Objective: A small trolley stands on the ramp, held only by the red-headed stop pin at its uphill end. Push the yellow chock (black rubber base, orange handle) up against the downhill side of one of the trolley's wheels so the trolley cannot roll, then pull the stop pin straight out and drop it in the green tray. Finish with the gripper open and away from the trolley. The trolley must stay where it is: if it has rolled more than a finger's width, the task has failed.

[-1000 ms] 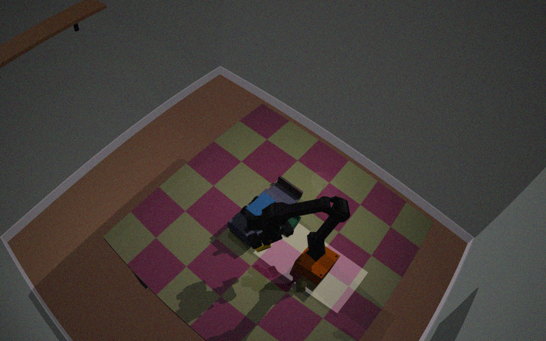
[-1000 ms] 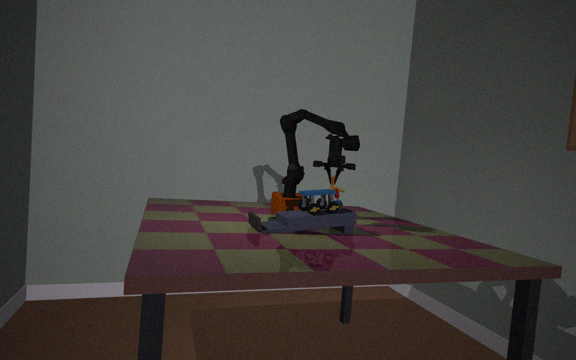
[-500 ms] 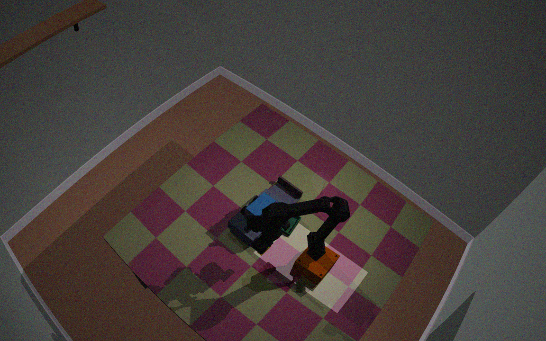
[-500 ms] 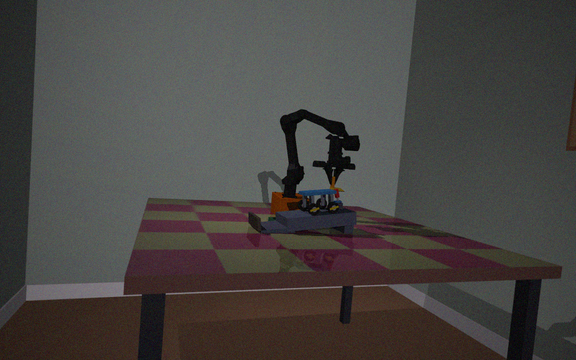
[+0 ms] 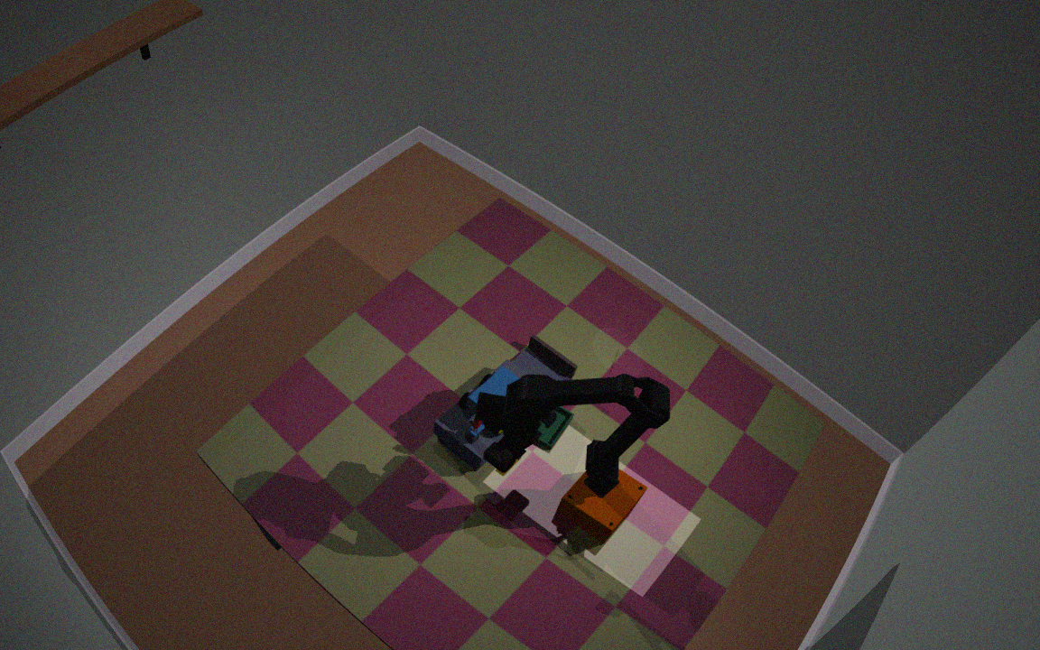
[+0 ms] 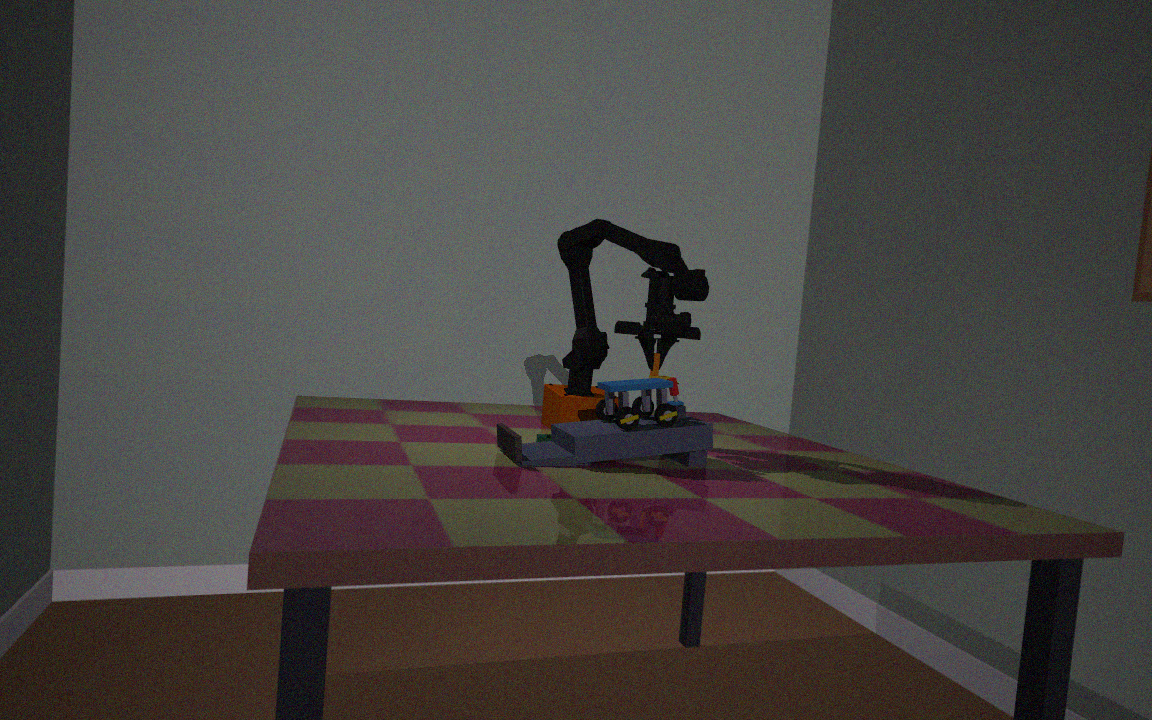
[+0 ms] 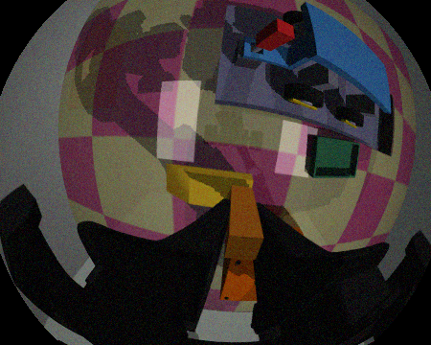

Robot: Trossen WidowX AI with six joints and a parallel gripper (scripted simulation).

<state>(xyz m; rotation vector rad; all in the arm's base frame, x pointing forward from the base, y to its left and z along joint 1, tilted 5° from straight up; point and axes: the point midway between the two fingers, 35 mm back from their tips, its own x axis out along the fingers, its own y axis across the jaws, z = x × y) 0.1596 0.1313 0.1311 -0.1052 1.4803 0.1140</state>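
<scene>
Right now the red-headed stop pin is 130 mm ahead of my gripper tip, 10 mm to the left of it and 50 mm below it. Round my gripper tip: yellow chock 20 mm to the left, 10 mm below; then green tray 50 mm ahead, 190 mm to the right, 180 mm below; then blue-topped trolley 160 mm ahead, 80 mm to the right, 60 mm below.
</scene>
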